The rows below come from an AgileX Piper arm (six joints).
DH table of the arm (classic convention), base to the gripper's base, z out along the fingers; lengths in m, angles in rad. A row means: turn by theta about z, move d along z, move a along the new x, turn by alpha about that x. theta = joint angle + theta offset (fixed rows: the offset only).
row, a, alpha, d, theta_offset
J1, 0, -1.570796, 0.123, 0
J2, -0.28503, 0, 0, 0.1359
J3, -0.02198, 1.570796, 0, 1.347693
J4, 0, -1.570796, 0.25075, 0
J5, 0, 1.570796, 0, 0
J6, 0, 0, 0.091, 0
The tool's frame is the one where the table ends.
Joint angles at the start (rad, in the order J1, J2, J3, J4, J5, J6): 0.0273, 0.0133, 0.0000, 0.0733, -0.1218, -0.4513
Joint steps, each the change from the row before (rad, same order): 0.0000, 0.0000, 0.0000, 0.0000, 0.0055, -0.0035; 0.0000, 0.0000, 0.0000, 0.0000, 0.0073, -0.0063; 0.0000, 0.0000, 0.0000, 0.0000, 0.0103, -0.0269; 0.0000, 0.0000, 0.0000, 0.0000, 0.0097, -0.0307; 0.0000, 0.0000, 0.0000, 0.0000, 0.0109, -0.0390; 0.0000, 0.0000, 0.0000, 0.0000, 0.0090, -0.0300; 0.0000, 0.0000, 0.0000, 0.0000, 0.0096, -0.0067
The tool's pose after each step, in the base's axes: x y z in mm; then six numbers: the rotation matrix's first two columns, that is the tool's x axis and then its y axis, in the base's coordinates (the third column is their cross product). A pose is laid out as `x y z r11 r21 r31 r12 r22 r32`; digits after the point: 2 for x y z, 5 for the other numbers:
55.94 0.75 222.98 0.18215 -0.36792 -0.91184 0.05275 0.92968 -0.36458
56.06 0.81 222.33 0.17539 -0.37389 -0.91074 0.05070 0.92728 -0.37092
56.23 0.88 221.41 0.16501 -0.39887 -0.90204 0.05065 0.91679 -0.39613
56.37 0.95 220.54 0.15507 -0.42700 -0.89086 0.05095 0.90402 -0.42444
56.52 1.02 219.56 0.14384 -0.46211 -0.87508 0.05126 0.88657 -0.45975
56.64 1.09 218.76 0.13483 -0.48866 -0.86199 0.05062 0.87220 -0.48653
56.76 1.15 217.89 0.12661 -0.49467 -0.85981 0.04620 0.86878 -0.49303

